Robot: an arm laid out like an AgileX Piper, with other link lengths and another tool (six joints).
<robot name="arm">
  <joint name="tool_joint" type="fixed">
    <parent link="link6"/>
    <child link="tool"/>
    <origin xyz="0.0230 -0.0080 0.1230" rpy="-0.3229 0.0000 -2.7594"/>
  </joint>
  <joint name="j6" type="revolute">
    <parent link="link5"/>
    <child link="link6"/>
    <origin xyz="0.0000 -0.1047 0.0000" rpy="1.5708 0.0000 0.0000"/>
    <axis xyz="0 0 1"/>
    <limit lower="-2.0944" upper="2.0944"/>
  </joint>
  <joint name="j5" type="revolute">
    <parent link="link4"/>
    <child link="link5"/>
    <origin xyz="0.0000 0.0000 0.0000" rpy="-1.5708 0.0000 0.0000"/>
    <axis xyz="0 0 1"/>
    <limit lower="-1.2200" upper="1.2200"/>
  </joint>
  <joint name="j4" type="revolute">
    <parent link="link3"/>
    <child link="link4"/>
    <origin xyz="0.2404 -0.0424 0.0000" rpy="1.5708 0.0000 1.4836"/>
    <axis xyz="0 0 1"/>
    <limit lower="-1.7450" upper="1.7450"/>
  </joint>
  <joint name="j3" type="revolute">
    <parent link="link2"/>
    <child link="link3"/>
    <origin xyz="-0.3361 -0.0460 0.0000" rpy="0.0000 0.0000 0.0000"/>
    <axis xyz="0 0 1"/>
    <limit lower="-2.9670" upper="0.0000"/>
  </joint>
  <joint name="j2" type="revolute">
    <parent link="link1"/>
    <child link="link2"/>
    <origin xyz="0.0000 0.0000 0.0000" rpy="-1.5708 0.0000 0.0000"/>
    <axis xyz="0 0 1"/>
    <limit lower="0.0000" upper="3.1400"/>
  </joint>
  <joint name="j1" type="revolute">
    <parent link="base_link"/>
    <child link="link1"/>
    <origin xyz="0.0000 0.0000 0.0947" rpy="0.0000 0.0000 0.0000"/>
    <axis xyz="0 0 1"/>
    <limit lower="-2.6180" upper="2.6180"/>
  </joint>
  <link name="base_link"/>
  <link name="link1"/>
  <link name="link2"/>
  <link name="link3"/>
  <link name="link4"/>
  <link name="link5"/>
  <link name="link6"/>
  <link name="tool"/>
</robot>
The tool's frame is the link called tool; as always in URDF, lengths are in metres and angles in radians.
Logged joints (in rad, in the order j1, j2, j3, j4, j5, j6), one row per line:
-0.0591, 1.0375, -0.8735, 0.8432, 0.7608, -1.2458
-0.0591, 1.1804, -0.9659, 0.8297, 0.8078, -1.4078
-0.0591, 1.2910, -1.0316, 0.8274, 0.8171, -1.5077
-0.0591, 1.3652, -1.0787, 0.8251, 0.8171, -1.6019
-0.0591, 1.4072, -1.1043, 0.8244, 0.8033, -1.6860
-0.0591, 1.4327, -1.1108, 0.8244, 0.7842, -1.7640
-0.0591, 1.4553, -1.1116, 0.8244, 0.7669, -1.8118
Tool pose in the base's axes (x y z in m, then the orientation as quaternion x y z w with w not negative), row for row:
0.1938, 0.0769, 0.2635, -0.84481, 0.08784, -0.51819, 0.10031
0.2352, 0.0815, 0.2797, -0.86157, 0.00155, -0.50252, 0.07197
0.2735, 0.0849, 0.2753, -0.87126, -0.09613, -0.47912, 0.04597
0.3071, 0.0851, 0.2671, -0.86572, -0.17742, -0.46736, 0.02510
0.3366, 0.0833, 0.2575, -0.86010, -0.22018, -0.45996, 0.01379
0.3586, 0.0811, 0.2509, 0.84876, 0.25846, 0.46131, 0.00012
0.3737, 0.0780, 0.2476, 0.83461, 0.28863, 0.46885, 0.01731
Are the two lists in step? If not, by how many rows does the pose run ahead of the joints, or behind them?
The pose runs 2 rows behind the joints: the pose in row i belongs to the joints in row i - 2.
